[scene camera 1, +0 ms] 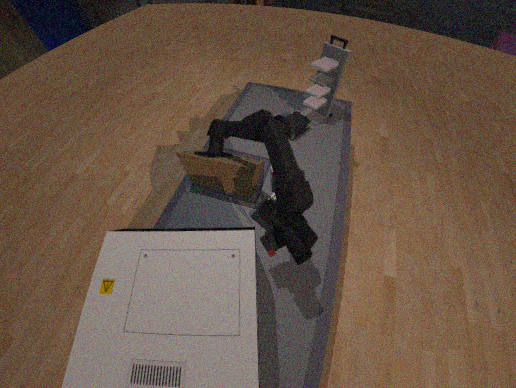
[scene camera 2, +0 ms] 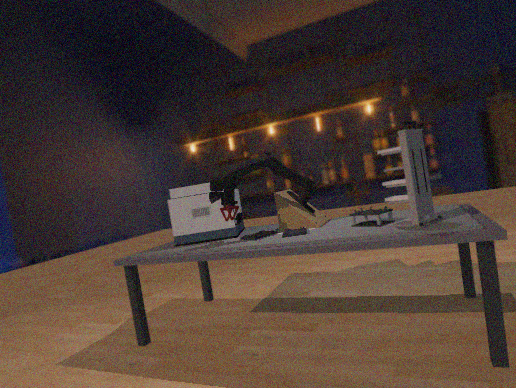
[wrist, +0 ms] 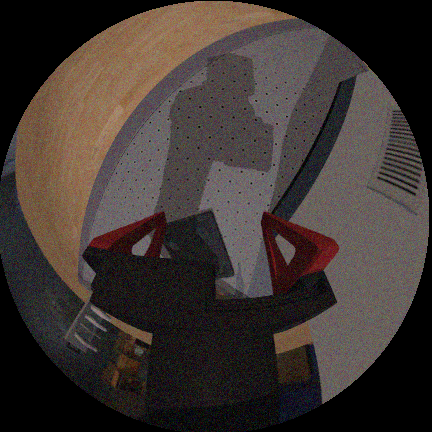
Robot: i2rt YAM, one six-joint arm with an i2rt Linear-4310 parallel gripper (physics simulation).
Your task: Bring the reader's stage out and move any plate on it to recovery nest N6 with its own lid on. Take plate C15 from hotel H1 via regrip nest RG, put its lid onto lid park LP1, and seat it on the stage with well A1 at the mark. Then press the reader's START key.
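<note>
The reader is a large white box with a dark base at one end of the table. Its stage and START key cannot be made out. My gripper is open with red fingers apart and nothing between them, above the table close beside the reader. In scene camera 1 the arm mostly hides it. Hotel H1 stands upright at the far end with several pale plates on its shelves. Which one is C15 cannot be read. A dark flat pad lies near the reader.
A tan wedge-shaped mount carries the arm at mid-table. A low rack with small posts stands between it and the hotel. A second small dark pad lies before the mount. The grey perforated table has a raised edge.
</note>
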